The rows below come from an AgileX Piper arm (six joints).
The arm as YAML. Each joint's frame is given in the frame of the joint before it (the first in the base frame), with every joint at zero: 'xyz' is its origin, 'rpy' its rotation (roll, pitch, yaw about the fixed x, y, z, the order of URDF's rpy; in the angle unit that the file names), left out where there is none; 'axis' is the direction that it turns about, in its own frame. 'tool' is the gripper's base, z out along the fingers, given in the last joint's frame.
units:
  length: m
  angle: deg
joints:
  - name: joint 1
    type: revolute
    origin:
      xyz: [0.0, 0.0, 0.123]
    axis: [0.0, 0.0, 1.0]
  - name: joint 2
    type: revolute
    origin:
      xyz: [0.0, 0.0, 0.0]
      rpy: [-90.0, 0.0, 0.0]
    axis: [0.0, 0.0, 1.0]
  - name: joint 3
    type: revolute
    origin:
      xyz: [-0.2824, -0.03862, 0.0]
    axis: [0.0, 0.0, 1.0]
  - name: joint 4
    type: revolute
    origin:
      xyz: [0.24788, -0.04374, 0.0]
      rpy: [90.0, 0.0, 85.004]
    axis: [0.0, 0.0, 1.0]
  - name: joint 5
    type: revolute
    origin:
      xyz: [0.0, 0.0, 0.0]
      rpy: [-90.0, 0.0, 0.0]
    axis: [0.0, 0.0, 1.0]
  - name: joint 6
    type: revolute
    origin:
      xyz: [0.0, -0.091, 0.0]
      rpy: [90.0, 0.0, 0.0]
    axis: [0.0, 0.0, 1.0]
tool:
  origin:
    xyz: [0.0, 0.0, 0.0]
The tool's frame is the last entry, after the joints.
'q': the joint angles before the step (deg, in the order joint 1, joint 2, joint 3, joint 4, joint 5, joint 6). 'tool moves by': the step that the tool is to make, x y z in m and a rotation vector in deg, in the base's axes. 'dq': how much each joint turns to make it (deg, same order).
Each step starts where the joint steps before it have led.
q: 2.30 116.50 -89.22 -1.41 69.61 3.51
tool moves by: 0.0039 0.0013 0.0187 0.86 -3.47 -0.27
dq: 0.00 -1.39 -2.14 0.77 0.02 0.00
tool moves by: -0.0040 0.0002 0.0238 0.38 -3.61 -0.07
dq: 0.00 -3.06 -0.55 0.25 -0.01 0.00
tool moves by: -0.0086 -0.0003 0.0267 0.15 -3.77 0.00
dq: 0.01 -3.87 -0.04 0.00 0.13 0.01
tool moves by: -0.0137 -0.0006 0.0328 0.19 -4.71 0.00
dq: -0.01 -4.93 0.01 0.00 0.20 -0.01
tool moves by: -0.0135 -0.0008 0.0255 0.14 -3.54 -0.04
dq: -0.04 -3.98 -0.01 0.00 0.45 0.00
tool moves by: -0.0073 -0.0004 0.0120 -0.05 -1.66 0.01
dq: 0.01 -1.94 0.00 -0.12 0.28 0.00
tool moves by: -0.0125 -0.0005 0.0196 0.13 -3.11 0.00
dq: 0.00 -3.22 -0.01 0.01 0.12 0.00
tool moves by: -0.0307 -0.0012 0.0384 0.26 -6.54 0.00
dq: 0.00 -6.99 0.29 0.00 0.16 0.00
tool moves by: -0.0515 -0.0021 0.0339 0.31 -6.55 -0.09
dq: -0.01 -10.28 3.43 0.00 0.30 0.09
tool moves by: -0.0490 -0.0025 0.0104 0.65 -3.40 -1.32
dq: 0.01 -9.55 5.70 -0.41 0.44 1.50
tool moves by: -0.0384 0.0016 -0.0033 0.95 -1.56 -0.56
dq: 1.30 -7.76 5.85 -0.53 0.35 2.15
